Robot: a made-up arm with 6 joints. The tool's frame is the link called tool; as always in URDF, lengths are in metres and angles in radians. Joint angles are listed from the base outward.
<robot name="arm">
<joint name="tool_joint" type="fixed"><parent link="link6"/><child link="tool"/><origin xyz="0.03 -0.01 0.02" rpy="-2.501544 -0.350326 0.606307"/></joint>
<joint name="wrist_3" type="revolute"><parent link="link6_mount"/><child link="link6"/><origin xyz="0.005 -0.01 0.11" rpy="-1.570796 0 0"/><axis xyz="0 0 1"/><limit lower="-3.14" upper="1.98"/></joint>
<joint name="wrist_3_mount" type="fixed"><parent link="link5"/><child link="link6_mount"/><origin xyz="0.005 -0.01 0.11" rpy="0 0 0"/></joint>
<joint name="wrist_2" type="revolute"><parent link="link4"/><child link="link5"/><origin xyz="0 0.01 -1.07" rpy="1.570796 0 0"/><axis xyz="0 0 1"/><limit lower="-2.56" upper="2.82"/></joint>
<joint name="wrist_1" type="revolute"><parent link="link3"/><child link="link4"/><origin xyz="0.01 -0.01 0.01" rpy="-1.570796 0 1.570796"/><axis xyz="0 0 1"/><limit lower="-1.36" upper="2.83"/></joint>
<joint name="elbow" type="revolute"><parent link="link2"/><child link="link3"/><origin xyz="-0.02 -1.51 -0.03" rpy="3.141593 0 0"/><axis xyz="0 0 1"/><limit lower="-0.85" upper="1.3"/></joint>
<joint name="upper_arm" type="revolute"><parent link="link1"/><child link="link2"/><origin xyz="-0.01 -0.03 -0.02" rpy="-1.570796 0 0"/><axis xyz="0 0 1"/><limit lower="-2.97" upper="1.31"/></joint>
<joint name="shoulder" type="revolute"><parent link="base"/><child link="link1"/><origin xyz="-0.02 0.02 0.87" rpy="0 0 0"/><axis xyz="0 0 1"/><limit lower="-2.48" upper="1.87"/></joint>
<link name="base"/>
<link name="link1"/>
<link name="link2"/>
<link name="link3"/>
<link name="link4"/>
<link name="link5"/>
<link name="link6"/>
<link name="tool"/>
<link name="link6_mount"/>
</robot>
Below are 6 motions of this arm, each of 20 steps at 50 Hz.
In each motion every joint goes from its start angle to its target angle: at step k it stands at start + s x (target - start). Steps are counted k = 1, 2, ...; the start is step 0. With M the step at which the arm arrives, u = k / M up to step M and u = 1 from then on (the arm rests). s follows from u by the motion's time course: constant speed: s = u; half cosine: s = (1 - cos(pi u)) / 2; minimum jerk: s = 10 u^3 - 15 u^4 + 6 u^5.
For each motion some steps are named. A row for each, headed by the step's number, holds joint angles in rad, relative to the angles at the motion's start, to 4 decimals.
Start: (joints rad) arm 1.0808 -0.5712 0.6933 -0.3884 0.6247 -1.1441
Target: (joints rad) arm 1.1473 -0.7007 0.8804 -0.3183 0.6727 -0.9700
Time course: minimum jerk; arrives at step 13
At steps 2, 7, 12, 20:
2: 0.0019 -0.0037 0.0053 0.0020 0.0014 0.0050
7: 0.0380 -0.0741 0.1070 0.0401 0.0274 0.0996
12: 0.0662 -0.1290 0.1863 0.0698 0.0478 0.1734
20: 0.0665 -0.1295 0.1871 0.0701 0.0480 0.1741

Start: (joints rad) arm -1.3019 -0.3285 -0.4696 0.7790 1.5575 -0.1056
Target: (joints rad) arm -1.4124 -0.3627 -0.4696 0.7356 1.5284 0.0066
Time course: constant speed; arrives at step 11
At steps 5, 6, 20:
5: -0.0502 -0.0155 0.0000 -0.0197 -0.0132 0.0510
6: -0.0603 -0.0187 0.0000 -0.0237 -0.0159 0.0612
20: -0.1105 -0.0342 0.0000 -0.0434 -0.0291 0.1122

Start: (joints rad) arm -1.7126 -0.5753 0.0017 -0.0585 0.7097 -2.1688
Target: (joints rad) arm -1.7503 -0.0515 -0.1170 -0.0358 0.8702 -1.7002
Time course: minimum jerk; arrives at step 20
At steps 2, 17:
2: -0.0003 0.0045 -0.0010 0.0002 0.0014 0.0040
17: -0.0367 0.5099 -0.1155 0.0221 0.1562 0.4561

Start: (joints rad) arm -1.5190 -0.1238 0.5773 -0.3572 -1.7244 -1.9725
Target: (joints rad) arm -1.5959 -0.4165 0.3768 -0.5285 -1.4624 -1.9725
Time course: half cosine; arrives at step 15
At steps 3, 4, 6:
3: -0.0073 -0.0280 -0.0191 -0.0164 0.0250 0.0000
4: -0.0127 -0.0484 -0.0332 -0.0283 0.0433 0.0000
6: -0.0266 -0.1011 -0.0693 -0.0592 0.0905 0.0000

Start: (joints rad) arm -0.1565 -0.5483 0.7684 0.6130 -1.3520 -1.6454
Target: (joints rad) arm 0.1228 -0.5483 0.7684 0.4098 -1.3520 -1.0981
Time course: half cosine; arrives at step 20
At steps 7, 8, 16, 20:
7: 0.0763 0.0000 0.0000 -0.0555 0.0000 0.1494
8: 0.0965 0.0000 0.0000 -0.0702 0.0000 0.1891
16: 0.2526 0.0000 0.0000 -0.1838 0.0000 0.4950
20: 0.2793 0.0000 0.0000 -0.2032 0.0000 0.5473

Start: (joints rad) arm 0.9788 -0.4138 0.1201 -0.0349 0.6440 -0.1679
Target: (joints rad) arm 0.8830 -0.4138 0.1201 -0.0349 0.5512 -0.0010
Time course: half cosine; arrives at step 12
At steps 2, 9, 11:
2: -0.0064 0.0000 0.0000 0.0000 -0.0062 0.0112
9: -0.0818 0.0000 0.0000 0.0000 -0.0792 0.1425
11: -0.0942 0.0000 0.0000 0.0000 -0.0912 0.1641

